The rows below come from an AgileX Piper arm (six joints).
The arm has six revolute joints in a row. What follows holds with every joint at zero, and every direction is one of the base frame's. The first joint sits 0.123 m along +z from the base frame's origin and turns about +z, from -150 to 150 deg. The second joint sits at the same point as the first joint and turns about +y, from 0 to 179.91 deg. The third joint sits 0.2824 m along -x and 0.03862 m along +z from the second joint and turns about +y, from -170 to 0 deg. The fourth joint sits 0.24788 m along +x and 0.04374 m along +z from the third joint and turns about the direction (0.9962, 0, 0.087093), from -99.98 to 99.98 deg. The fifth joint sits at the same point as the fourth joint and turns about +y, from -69.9 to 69.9 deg. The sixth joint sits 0.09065 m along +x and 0.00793 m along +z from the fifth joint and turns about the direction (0.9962, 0, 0.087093), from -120 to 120 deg. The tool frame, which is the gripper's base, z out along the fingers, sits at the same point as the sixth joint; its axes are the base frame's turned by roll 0, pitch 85 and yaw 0 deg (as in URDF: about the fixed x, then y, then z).
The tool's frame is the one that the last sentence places.
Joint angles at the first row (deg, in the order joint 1, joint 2, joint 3, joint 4, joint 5, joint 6):
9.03, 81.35, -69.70, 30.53, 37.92, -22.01
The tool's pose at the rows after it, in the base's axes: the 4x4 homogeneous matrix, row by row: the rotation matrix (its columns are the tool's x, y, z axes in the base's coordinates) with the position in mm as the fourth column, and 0 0 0 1 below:
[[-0.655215, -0.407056, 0.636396, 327.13], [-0.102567, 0.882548, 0.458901, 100.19], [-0.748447, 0.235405, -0.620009, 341.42], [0, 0, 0, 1]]
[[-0.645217, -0.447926, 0.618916, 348.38], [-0.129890, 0.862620, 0.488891, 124.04], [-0.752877, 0.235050, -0.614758, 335.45], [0, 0, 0, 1]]
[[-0.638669, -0.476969, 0.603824, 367.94], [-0.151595, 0.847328, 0.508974, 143.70], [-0.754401, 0.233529, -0.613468, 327.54], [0, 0, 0, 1]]
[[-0.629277, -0.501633, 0.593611, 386.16], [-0.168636, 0.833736, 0.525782, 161.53], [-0.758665, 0.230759, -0.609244, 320.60], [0, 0, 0, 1]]
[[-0.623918, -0.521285, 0.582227, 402.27], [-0.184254, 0.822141, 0.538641, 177.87], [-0.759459, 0.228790, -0.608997, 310.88], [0, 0, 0, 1]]
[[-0.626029, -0.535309, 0.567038, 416.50], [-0.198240, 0.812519, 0.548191, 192.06], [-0.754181, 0.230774, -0.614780, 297.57], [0, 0, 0, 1]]
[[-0.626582, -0.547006, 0.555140, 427.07], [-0.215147, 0.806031, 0.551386, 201.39], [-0.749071, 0.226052, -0.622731, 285.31], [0, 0, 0, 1]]
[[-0.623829, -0.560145, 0.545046, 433.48], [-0.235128, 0.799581, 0.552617, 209.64], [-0.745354, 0.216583, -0.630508, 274.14], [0, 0, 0, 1]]
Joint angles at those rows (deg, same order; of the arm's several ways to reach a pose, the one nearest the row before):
12.25, 87.03, -74.93, 30.77, 37.78, -22.87
15.24, 92.58, -79.84, 31.14, 36.70, -23.18
17.28, 97.78, -84.54, 31.38, 36.08, -23.53
18.90, 102.70, -89.51, 31.46, 35.79, -23.74
20.25, 107.34, -93.97, 31.50, 35.56, -23.90
21.29, 111.75, -97.76, 31.71, 35.46, -24.15
21.88, 115.13, -100.50, 31.71, 35.45, -24.68
22.54, 117.60, -102.16, 31.58, 35.14, -25.36

